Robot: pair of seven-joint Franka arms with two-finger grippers.
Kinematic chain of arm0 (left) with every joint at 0, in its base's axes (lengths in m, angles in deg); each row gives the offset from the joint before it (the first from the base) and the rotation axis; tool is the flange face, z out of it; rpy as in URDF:
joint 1: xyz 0 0 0.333 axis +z
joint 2: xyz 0 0 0 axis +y
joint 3: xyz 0 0 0.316 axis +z
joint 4: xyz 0.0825 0 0 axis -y
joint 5: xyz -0.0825 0 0.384 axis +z
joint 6: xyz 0 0 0 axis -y
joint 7: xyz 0.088 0 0 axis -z
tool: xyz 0 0 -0.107 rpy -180 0 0
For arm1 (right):
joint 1: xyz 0 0 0.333 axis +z
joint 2: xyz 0 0 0 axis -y
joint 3: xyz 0 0 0.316 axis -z
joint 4: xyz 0.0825 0 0 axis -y
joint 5: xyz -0.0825 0 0.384 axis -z
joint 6: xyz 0 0 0 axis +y
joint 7: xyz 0.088 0 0 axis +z
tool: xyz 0 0 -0.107 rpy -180 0 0
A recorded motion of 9 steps. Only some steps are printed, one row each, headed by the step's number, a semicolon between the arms.
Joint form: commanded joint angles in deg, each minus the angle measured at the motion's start. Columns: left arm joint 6, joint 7, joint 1, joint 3, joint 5, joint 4, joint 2; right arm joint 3, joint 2, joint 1, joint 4, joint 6, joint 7, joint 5.
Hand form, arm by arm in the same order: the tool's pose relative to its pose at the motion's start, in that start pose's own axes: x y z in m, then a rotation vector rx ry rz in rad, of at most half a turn. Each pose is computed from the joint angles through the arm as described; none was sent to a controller.
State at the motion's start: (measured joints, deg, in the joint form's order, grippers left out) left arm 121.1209 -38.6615 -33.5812 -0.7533 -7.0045 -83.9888 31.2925; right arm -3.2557 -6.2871 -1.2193 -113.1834 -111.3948 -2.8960 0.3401
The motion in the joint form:
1: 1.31 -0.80 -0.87 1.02 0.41 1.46 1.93; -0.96 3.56 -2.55 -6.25 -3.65 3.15 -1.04
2: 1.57 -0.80 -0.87 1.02 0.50 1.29 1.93; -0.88 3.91 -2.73 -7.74 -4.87 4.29 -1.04
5: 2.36 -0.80 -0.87 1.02 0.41 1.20 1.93; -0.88 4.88 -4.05 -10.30 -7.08 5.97 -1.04
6: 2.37 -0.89 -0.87 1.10 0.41 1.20 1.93; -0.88 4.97 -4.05 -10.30 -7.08 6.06 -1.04
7: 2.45 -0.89 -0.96 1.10 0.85 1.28 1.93; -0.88 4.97 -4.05 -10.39 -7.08 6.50 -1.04
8: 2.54 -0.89 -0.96 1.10 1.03 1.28 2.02; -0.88 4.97 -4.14 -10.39 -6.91 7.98 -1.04
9: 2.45 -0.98 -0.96 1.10 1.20 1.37 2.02; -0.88 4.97 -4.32 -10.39 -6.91 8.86 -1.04
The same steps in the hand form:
1: 0.0062 0.0037 0.0105 0.0028 0.0218 -0.0099; -0.0210 0.0145 0.0128 0.0179 0.0165 -0.0201
2: 0.0062 0.0034 0.0115 0.0030 0.0240 -0.0094; -0.0245 0.0170 0.0200 0.0178 0.0181 -0.0352
5: 0.0071 0.0040 0.0110 -0.0057 0.0327 -0.0103; -0.0314 0.0292 0.0289 0.0188 0.0292 -0.0411
6: 0.0076 0.0034 0.0109 -0.0053 0.0335 -0.0129; -0.0316 0.0292 0.0280 0.0186 0.0308 -0.0427
7: 0.0074 0.0044 0.0102 -0.0021 0.0394 -0.0070; -0.0319 0.0292 0.0288 0.0185 0.0293 -0.0504
8: 0.0076 0.0043 0.0112 0.0000 0.0412 -0.0055; -0.0322 0.0300 0.0291 0.0185 0.0266 -0.0747
9: 0.0078 0.0044 0.0106 0.0019 0.0427 -0.0053; -0.0322 0.0316 0.0291 0.0187 0.0268 -0.0869

